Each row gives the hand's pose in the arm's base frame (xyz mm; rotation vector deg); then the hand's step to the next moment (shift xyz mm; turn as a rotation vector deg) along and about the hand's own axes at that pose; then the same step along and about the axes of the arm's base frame.
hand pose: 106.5 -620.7 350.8 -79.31 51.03 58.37
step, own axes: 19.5 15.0 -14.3 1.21 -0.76 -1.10
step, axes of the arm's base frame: -6.3 -14.4 -23.7 1.21 -0.99 -0.90
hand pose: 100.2 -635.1 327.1 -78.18 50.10 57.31
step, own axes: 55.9 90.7 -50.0 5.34 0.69 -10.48
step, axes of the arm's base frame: -61.5 -50.8 -86.5 1.94 -10.16 -5.64
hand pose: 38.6 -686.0 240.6 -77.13 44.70 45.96
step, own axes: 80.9 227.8 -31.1 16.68 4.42 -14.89
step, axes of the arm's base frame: -153.5 -14.6 -188.7 4.52 -13.82 -17.55
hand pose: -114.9 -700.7 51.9 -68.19 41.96 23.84
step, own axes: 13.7 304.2 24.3 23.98 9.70 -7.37
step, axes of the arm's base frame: -180.2 124.0 -213.2 8.44 -5.58 -24.92
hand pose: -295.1 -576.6 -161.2 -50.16 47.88 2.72
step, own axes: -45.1 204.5 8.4 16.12 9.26 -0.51
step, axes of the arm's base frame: -99.5 153.8 -101.9 7.48 1.14 -16.99
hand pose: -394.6 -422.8 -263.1 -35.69 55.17 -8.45
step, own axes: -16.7 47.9 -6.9 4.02 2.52 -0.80
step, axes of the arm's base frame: -22.4 42.6 -17.5 1.29 0.17 -4.63
